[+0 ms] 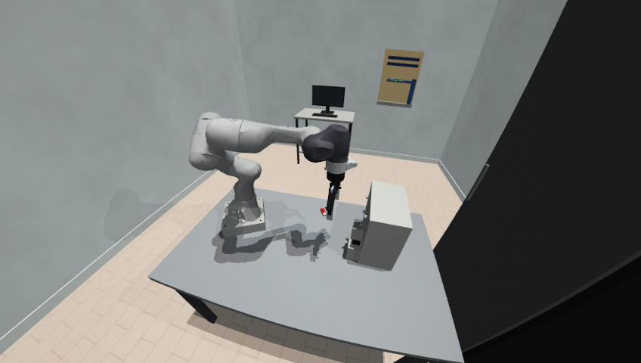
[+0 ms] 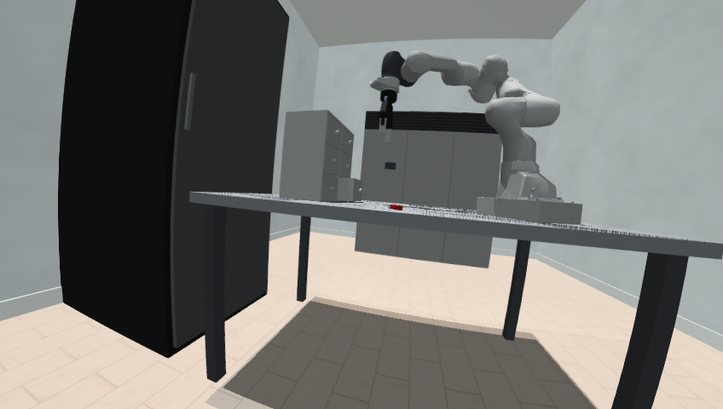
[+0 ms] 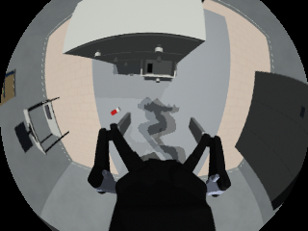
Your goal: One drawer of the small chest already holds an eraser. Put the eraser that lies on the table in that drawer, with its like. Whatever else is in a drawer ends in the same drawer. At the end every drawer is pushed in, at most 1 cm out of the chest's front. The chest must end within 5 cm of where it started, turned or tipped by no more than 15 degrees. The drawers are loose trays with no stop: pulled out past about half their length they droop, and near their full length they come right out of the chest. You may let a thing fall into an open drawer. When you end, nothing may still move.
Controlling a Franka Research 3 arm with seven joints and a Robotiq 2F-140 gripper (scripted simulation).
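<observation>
Now: the red eraser 8 cm behind my hand, 26 cm to the left of it and 30 cm below it.
</observation>
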